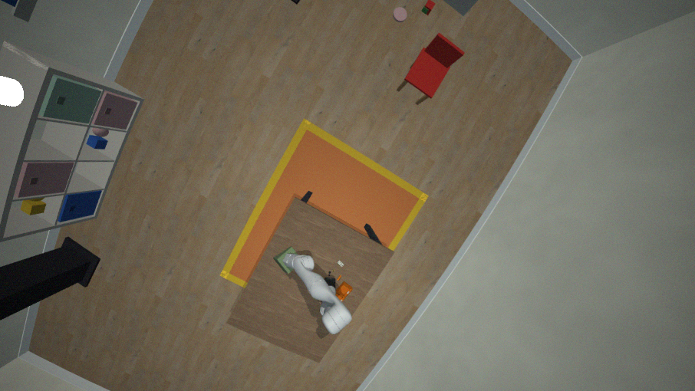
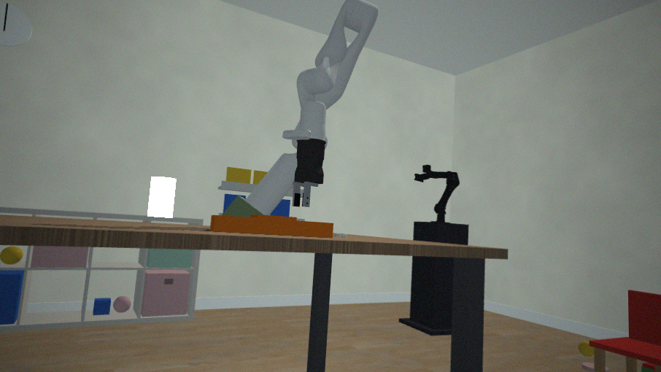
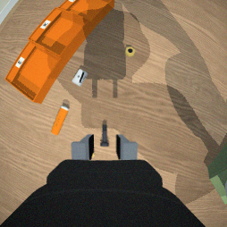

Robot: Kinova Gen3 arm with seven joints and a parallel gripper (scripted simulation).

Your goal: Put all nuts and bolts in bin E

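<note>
Right now the dark bolt is 80 mm below my hand. Also, from my hand: white domino 20 mm ahead, 110 mm to the left, 80 mm below; then orange marker 80 mm ahead, 10 mm to the left, 80 mm below; then white sharpener-like piece 90 mm ahead, 70 mm to the right, 80 mm below.
</note>
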